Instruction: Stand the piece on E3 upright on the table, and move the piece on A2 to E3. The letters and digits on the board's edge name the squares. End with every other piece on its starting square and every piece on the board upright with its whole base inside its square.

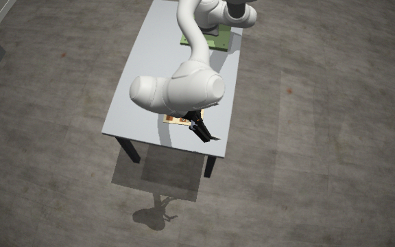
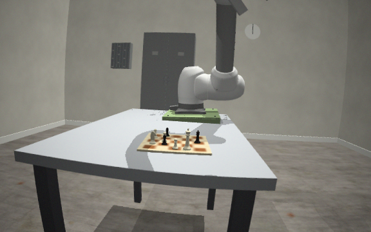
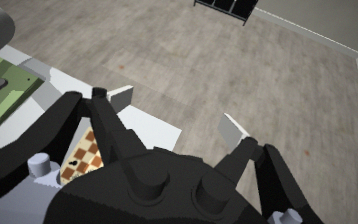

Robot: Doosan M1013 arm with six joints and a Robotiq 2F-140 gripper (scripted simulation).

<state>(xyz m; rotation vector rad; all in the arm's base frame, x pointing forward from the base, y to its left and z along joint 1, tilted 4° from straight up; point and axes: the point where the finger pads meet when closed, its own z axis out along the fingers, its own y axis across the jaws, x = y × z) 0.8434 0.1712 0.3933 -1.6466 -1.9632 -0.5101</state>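
The chessboard is 39 cm below my hand, 23 cm behind it and 18 cm to the right of it.
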